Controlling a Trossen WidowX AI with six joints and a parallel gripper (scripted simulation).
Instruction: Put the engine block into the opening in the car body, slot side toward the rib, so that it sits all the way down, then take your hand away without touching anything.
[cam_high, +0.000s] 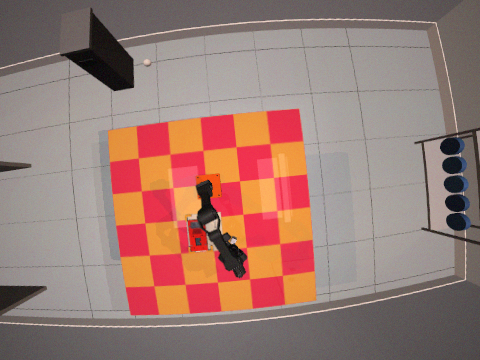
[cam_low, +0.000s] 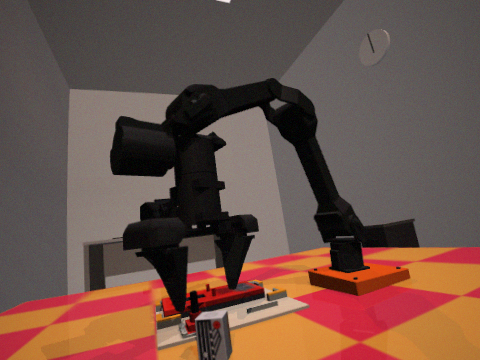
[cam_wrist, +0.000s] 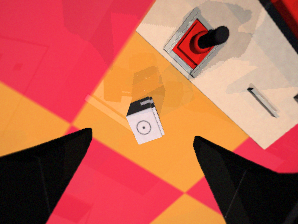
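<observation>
My gripper tip is now 40 mm above the engine block and 10 mm to the left of it.
</observation>
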